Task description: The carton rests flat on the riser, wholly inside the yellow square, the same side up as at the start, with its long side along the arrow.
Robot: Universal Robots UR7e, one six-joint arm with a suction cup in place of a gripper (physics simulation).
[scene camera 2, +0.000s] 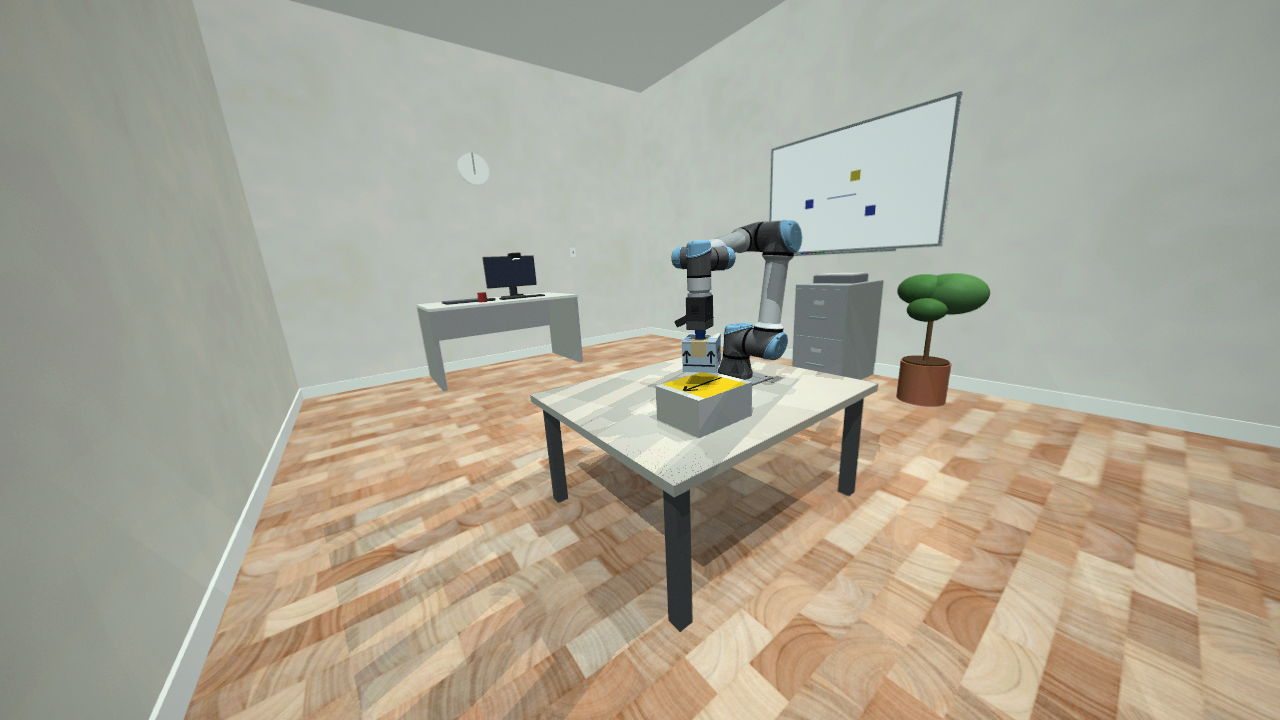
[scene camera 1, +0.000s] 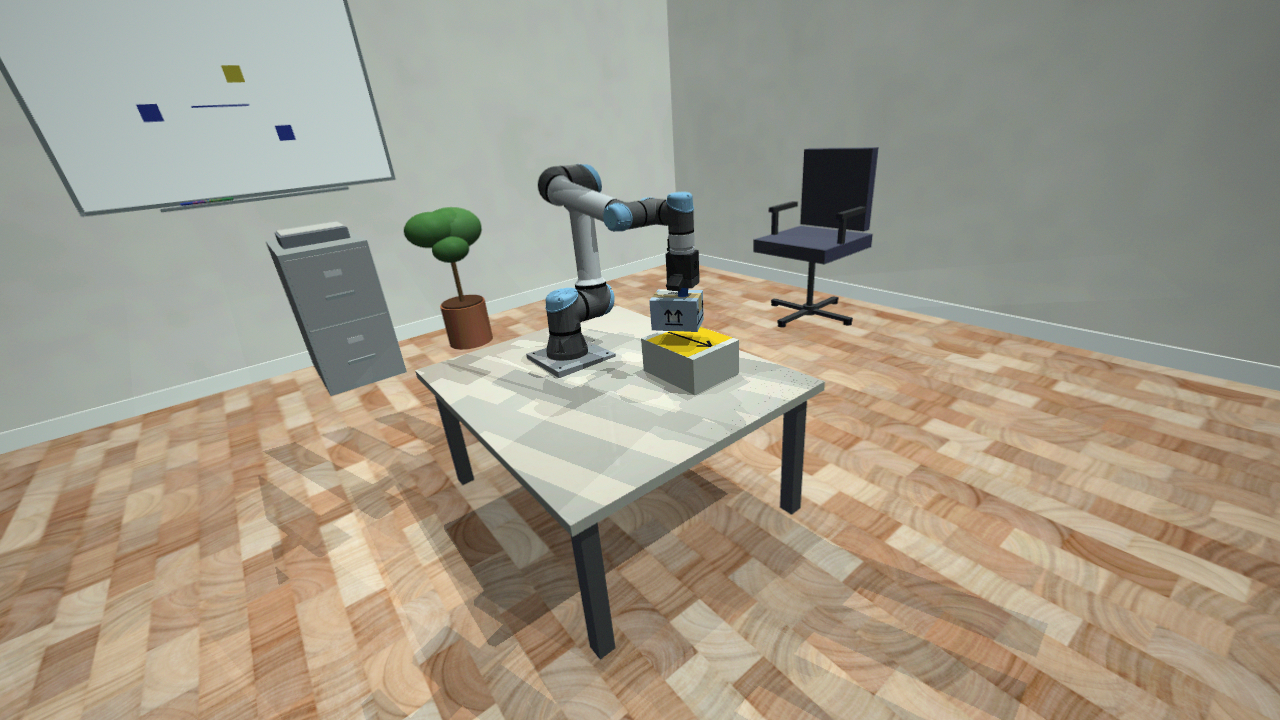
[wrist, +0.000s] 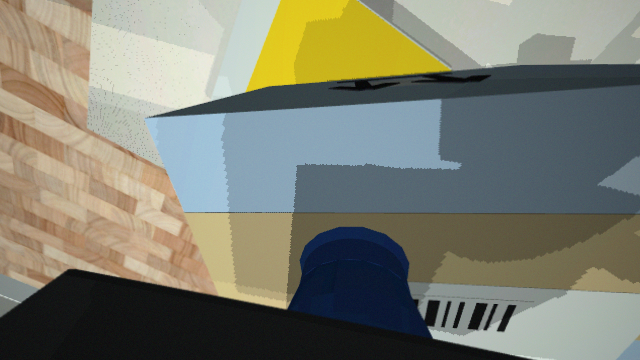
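Note:
The light blue carton [scene camera 1: 675,313] [scene camera 2: 700,354] [wrist: 370,140] hangs upright from my suction cup [scene camera 1: 682,291] [scene camera 2: 699,334] [wrist: 355,265], which sits on its taped top face. The arrows on its sides point up. The carton is low over the back part of the grey riser [scene camera 1: 713,368] [scene camera 2: 702,413], and a gap shows below it in the scene camera 1 view. The yellow square [scene camera 1: 716,337] [scene camera 2: 726,386] [wrist: 325,45] with its black arrow [scene camera 1: 691,339] [scene camera 2: 702,383] lies on the riser's top. The carton hides part of the square in the wrist view.
The riser stands on the table [scene camera 1: 626,447] [scene camera 2: 617,425]. The arm's base plate [scene camera 1: 571,360] is beside the riser on the same table. A filing cabinet [scene camera 1: 340,313] [scene camera 2: 834,326], a potted plant [scene camera 1: 467,322] [scene camera 2: 923,380] and a chair [scene camera 1: 812,241] stand away from the table.

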